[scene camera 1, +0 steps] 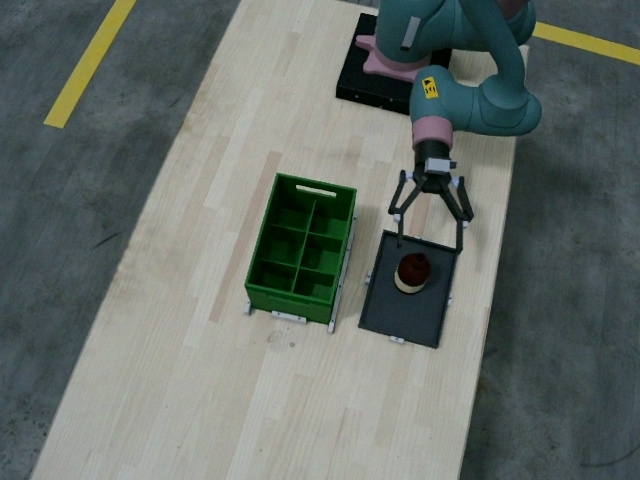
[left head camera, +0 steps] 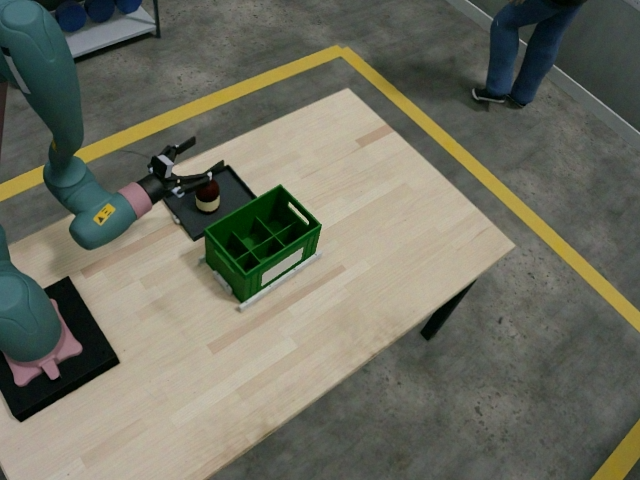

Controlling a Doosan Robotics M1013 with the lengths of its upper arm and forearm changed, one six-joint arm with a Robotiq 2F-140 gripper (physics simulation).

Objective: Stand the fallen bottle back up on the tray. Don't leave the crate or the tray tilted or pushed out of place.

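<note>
The brown bottle with a cream label point(left head camera: 207, 198) point(scene camera 1: 412, 273) stands upright on the dark tray point(left head camera: 235, 191) point(scene camera 1: 398, 319), with its neck up. The tray lies flat on the table between small light brackets. The green crate point(left head camera: 225, 272) point(scene camera 1: 290, 302) stands level beside the tray, and its compartments look empty. My gripper point(left head camera: 208, 152) point(scene camera 1: 429, 248) is open, with its fingers wide apart and nothing between them. It is tilted and hangs above the tray's edge on the robot's side, close to the bottle. In the left head camera view one finger passes in front of the bottle's top.
Light rails point(left head camera: 281, 281) point(scene camera 1: 341, 289) run along the crate's base on the wooden table point(left head camera: 361, 289) point(scene camera 1: 206, 387). The robot's black base plate point(left head camera: 87, 330) point(scene camera 1: 372, 95) is at the table's other end. A person point(left head camera: 522, 51) stands on the floor beyond the table.
</note>
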